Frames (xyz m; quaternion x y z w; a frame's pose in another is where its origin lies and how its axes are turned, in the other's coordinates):
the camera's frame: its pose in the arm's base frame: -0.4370 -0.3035 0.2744 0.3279 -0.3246 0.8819 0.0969
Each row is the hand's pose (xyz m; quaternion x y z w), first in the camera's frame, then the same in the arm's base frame.
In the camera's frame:
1: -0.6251 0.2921 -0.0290 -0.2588 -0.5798 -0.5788 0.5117
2: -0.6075 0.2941 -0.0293 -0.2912 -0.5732 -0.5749 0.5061
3: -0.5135 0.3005 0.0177 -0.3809 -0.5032 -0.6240 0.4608
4: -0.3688 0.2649 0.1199 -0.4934 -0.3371 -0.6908 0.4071
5: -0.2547 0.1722 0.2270 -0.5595 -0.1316 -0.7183 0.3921
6: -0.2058 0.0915 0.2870 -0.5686 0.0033 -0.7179 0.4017
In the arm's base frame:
1: -0.0851 -0.4839 -0.2918 0.8419 -0.2607 0.1211 0.4567
2: -0.0995 -0.4860 -0.2817 0.8298 -0.2881 0.1081 0.4655
3: -0.1498 -0.5247 -0.1977 0.7605 -0.3296 0.0573 0.5565
4: -0.1943 -0.5684 -0.0281 0.6072 -0.3734 0.0214 0.7010
5: -0.1909 -0.5699 0.1538 0.4236 -0.3979 0.0514 0.8122
6: -0.1665 -0.5479 0.2607 0.3067 -0.3961 0.1012 0.8595

